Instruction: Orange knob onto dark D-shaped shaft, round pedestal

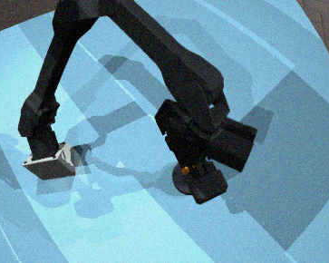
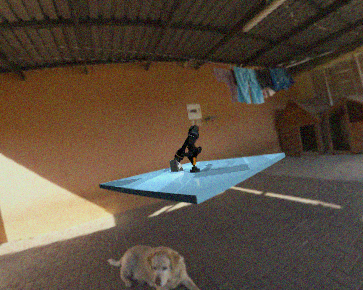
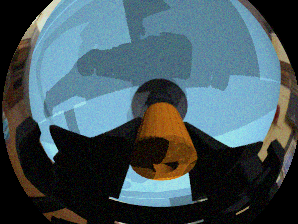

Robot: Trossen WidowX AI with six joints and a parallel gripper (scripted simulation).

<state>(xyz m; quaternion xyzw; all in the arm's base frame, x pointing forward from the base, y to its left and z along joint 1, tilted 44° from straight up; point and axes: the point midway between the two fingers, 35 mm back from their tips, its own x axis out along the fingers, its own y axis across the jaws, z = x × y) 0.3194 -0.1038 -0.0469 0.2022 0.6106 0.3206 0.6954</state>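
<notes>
Now: the orange knob 2 cm above my gripper tip. The rest, counted from my gripper tip: dark round pedestal: 4 cm below.
</notes>
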